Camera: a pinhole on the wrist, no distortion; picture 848 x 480 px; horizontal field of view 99.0 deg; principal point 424.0 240.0 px. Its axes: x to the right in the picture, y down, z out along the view. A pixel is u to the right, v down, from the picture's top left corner.
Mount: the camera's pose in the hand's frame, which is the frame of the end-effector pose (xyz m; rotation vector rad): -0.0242 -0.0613 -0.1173 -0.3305 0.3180 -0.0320
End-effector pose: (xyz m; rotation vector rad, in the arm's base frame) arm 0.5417 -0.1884 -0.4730 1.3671 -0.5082 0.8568
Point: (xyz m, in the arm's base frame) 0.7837 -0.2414 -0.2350
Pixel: 689.5 171.6
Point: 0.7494 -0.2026 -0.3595
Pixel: 691.6 96.8
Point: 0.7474 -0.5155 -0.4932
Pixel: 356.1 14.5
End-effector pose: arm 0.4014 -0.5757 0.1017 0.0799 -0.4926 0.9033
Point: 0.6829 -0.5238 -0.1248
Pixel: behind the camera
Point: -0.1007 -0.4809 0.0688
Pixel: outside the picture
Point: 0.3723 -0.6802 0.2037
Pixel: 262.9 113.7
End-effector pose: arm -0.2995 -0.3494 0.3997 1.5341 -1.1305 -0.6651
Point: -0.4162 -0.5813 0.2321
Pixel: 476.8 54.1
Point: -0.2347 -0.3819 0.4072
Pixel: 597.1 307.8
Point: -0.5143 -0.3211 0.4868
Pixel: 209.0 387.7
